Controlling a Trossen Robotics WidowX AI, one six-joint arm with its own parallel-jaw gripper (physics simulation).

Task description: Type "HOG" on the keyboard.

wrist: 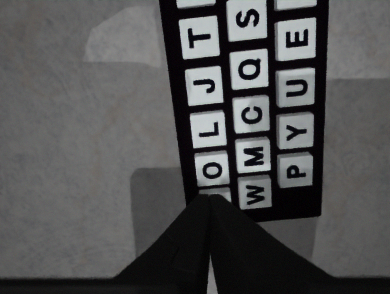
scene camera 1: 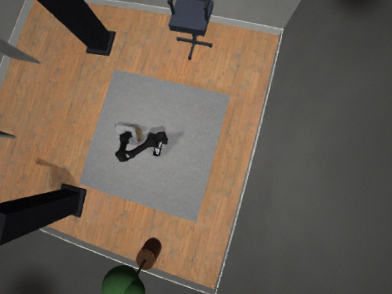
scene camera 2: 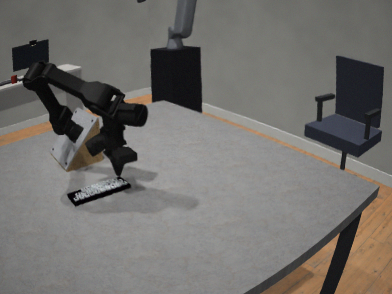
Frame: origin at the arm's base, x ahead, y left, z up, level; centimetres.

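Where they show: gripper, fingertip midpoint: [wrist: 208, 205] [scene camera 1: 160, 139] [scene camera 2: 118, 175]; arm's base at its link origin: [scene camera 1: 128, 134] [scene camera 2: 76, 133].
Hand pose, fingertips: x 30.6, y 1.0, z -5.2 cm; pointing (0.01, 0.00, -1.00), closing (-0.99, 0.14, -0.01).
Things, the pixels of their top centre, and the offset from my fingertips. Level surfaces: height alone.
- black keyboard at its top centre: [wrist: 246, 5] [scene camera 2: 97, 187] [scene camera 1: 158, 146] dz -2.7, dx -2.4, dy -6.7 cm
- O key at its top centre: [wrist: 212, 170] dz -2.7, dx -0.3, dy -0.2 cm
- W key at its top centre: [wrist: 255, 194] dz -2.7, dx -2.2, dy +1.3 cm
- L key at its top centre: [wrist: 208, 130] dz -2.7, dx -0.4, dy -2.0 cm
- grey table at its surface level: dz -4.5 cm
The black keyboard [scene camera 1: 157, 150] [scene camera 2: 76, 202] [wrist: 295, 204] with white letter keys lies on the grey table. In the wrist view its letters are turned sideways. My gripper [scene camera 2: 119, 175] [wrist: 208, 205] is shut and empty, pointing down at one end of the keyboard. Its tips overlap a key whose letter is hidden, right beside the O key [wrist: 212, 170]. The W key [wrist: 255, 192] is to the right of the tips, and the L key [wrist: 208, 129] is beyond O. Whether the tips touch a key, I cannot tell. The H and G keys do not show in the wrist view.
The grey table [scene camera 1: 175, 195] [scene camera 2: 240, 215] [wrist: 75, 160] carries the keyboard and an angled mount [scene camera 2: 90, 155] at the arm's base. An office chair [scene camera 1: 191, 20] [scene camera 2: 344, 131] and a black pedestal [scene camera 2: 176, 75] stand off the table. A potted plant [scene camera 1: 123, 282] is also on the floor side.
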